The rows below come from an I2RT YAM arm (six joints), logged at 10 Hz.
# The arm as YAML. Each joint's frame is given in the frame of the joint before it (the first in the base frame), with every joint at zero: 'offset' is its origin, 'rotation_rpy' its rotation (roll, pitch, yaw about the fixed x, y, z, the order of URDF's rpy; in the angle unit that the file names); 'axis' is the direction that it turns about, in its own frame. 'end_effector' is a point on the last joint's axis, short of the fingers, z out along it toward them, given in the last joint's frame.
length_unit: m
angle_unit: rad
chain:
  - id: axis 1
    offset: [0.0, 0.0, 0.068]
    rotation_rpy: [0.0, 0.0, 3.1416]
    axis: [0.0, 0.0, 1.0]
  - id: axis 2
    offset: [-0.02, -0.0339, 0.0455]
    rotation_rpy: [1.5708, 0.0, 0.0]
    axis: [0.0, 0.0, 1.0]
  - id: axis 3
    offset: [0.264, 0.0, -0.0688]
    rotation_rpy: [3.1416, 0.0, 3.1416]
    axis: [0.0, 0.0, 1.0]
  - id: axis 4
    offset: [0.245, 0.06, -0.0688]
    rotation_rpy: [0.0, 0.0, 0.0]
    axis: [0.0, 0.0, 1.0]
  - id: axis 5
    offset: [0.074, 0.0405, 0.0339]
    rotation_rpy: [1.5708, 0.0, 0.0]
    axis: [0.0, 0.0, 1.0]
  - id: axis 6
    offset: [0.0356, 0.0, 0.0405]
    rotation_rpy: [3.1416, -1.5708, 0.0]
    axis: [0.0, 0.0, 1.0]
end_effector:
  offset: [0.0, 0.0, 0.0]
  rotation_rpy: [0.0, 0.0, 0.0]
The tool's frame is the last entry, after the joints.
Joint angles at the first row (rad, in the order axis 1, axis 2, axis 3, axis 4, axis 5, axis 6):
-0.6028 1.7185 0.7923 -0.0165 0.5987 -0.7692
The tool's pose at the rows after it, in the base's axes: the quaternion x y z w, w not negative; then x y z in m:
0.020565, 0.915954, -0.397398, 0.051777, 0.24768, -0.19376, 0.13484
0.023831, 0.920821, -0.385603, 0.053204, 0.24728, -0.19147, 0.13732
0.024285, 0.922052, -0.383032, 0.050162, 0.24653, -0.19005, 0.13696
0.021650, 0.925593, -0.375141, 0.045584, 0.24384, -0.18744, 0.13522
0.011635, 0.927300, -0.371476, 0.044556, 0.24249, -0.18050, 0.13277
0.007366, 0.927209, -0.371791, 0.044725, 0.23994, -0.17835, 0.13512
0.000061, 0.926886, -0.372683, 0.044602, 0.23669, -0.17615, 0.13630
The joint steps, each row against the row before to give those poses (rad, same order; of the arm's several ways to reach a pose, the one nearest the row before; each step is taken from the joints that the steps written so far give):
0.0022 -0.0121 0.0095 -0.0367 -0.0068 0.0211
0.0038 -0.0105 0.0081 -0.0419 -0.0158 0.0235
0.0025 -0.0024 -0.0014 -0.0122 0.0013 0.0067
0.0014 -0.0057 -0.0089 -0.0175 -0.0076 0.0045
0.0164 -0.0102 -0.0208 -0.0006 -0.0016 -0.0013
0.0013 -0.0187 -0.0100 -0.0061 -0.0014 -0.0084
0.0000 -0.0185 -0.0158 0.0030 -0.0026 -0.0167

